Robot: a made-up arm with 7 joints.
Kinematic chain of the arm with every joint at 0, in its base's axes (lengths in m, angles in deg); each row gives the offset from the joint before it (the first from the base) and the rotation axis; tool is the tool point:
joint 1: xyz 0 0.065 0 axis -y
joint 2: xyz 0 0.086 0 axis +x
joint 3: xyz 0 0 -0.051 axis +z
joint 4: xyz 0 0 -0.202 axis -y
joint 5: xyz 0 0 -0.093 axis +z
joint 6: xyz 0 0 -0.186 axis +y
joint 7: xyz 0 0 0 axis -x
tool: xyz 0 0 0
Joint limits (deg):
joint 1: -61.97..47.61
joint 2: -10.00..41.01
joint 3: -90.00..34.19
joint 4: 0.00..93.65
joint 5: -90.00..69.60
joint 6: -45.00..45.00
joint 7: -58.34..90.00
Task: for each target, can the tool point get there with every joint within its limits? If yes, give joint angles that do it. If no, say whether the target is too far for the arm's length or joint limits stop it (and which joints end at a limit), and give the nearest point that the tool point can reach.
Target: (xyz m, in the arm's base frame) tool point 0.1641 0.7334 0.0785
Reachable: no: too far | nearest point 0.2818 0.5047 0.0223 | short by 0.263 m
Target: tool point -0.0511 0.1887 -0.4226
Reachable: yes | joints -43.55 20.17 -17.96 73.22 3.25 -7.07 -15.98
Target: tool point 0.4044 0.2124 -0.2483
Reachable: yes | joints 31.68 14.98 -13.21 51.90 12.89 7.39 69.03
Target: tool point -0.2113 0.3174 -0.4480
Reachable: yes | joints -36.50 14.86 20.59 21.71 -21.58 -20.79 -15.94
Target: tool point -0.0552 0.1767 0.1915
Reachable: no: joint limits stop it (at a limit: joint 1, joint 2, joint 3, joint 4) | nearest point 0.2105 0.4234 0.1196 | short by 0.370 m
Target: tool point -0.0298 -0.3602 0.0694
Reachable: no: joint limits stop it (at a limit: joint 1, joint 2, joint 3, joint 4) | nearest point -0.1618 -0.1641 -0.0861 | short by 0.283 m
